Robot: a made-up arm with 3 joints. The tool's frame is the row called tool. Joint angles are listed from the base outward.
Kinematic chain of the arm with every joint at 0, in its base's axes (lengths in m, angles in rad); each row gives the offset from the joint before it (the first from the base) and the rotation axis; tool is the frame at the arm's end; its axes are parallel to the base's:
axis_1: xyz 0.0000 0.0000 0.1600 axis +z
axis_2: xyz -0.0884 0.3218 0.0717 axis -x
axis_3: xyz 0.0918 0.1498 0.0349 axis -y
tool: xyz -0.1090 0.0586 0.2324
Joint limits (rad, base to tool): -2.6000..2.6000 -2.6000..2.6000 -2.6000..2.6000
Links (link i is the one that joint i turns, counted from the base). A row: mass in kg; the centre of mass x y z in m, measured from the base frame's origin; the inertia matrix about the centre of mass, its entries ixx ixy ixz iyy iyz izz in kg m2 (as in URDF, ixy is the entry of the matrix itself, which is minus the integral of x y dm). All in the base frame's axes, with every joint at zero. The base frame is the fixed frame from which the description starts. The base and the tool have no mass.
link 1: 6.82; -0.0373 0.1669 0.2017; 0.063 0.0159 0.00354 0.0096 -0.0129 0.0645
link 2: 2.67; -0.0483 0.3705 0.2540; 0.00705 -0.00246 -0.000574 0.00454 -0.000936 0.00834
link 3: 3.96; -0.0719 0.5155 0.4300; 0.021 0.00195 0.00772 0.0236 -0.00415 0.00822
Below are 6 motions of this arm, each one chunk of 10 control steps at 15 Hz.
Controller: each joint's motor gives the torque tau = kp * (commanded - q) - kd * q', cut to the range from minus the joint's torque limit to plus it. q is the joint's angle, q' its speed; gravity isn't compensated. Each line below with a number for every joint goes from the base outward.
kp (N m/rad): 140 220 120
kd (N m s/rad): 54 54 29
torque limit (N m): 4.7 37 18
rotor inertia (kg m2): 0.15 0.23 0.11
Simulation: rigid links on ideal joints. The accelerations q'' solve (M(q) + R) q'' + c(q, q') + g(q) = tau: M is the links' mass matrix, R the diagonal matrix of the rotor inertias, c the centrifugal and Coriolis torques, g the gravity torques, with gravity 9.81 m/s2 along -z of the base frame. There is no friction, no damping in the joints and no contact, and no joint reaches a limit. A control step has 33 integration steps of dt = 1/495 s. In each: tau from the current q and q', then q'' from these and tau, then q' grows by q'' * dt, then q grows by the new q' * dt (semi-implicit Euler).
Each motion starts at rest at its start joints. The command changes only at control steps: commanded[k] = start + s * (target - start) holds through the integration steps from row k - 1 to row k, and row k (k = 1, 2, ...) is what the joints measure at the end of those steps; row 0 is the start. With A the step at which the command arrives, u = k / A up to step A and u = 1 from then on. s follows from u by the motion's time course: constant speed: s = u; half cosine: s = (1 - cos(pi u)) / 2; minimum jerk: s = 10 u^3 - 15 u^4 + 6 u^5; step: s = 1 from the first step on.
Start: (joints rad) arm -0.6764 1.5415 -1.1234
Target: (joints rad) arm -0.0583 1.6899 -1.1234
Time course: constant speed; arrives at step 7
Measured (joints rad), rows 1 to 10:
1: -0.6697 1.5538 -1.1248
2: -0.6521 1.5692 -1.1263
3: -0.6231 1.5857 -1.1272
4: -0.5830 1.6032 -1.1275
5: -0.5332 1.6212 -1.1272
6: -0.4756 1.6397 -1.1264
7: -0.4119 1.6586 -1.1253
8: -0.3521 1.6729 -1.1225
9: -0.3015 1.6836 -1.1202
10: -0.2595 1.6917 -1.1186

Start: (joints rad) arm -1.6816 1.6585 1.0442
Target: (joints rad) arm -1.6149 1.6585 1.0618
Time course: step
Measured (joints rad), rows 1 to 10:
1: -1.6753 1.6599 1.0462
2: -1.6655 1.6615 1.0487
3: -1.6570 1.6628 1.0508
4: -1.6498 1.6637 1.0523
5: -1.6439 1.6644 1.0534
6: -1.6389 1.6649 1.0543
7: -1.6349 1.6652 1.0548
8: -1.6315 1.6655 1.0553
9: -1.6287 1.6657 1.0556
10: -1.6263 1.6658 1.0558

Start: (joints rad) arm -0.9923 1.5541 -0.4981
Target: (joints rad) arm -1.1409 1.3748 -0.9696
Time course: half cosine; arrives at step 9
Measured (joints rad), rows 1 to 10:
1: -0.9924 1.5618 -0.5012
2: -0.9935 1.5652 -0.5128
3: -0.9969 1.5622 -0.5364
4: -1.0032 1.5528 -0.5728
5: -1.0129 1.5381 -0.6204
6: -1.0256 1.5198 -0.6756
7: -1.0404 1.5000 -0.7333
8: -1.0561 1.4811 -0.7877
9: -1.0712 1.4654 -0.8332
10: -1.0844 1.4535 -0.8681

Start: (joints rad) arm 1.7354 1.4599 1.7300
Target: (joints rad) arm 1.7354 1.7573 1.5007
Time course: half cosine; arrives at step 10
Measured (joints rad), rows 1 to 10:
1: 1.7354 1.4605 1.7299
2: 1.7352 1.4659 1.7260
3: 1.7351 1.4777 1.7168
4: 1.7349 1.4966 1.7019
5: 1.7349 1.5218 1.6818
6: 1.7349 1.5520 1.6576
7: 1.7349 1.5848 1.6312
8: 1.7351 1.6176 1.6045
9: 1.7352 1.6476 1.5799
10: 1.7354 1.6721 1.5596

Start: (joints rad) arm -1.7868 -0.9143 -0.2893
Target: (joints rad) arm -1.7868 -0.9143 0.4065
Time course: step
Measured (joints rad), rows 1 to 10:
1: -1.7992 -0.9175 -0.1593
2: -1.7980 -0.9185 -0.0169
3: -1.7945 -0.9187 0.0922
4: -1.7920 -0.9184 0.1750
5: -1.7903 -0.9179 0.2378
6: -1.7891 -0.9173 0.2853
7: -1.7884 -0.9167 0.3213
8: -1.7878 -0.9162 0.3486
9: -1.7875 -0.9157 0.3693
10: -1.7872 -0.9152 0.3849

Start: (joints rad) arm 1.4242 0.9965 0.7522
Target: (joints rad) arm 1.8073 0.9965 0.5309
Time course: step
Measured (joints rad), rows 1 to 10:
1: 1.4351 1.0064 0.7076
2: 1.4560 1.0133 0.6695
3: 1.4862 1.0188 0.6406
4: 1.5258 1.0231 0.6186
5: 1.5705 1.0265 0.6031
6: 1.6109 1.0294 0.5923
7: 1.6450 1.0317 0.5841
8: 1.6733 1.0334 0.5779
9: 1.6967 1.0348 0.5731
10: 1.7160 1.0359 0.5693

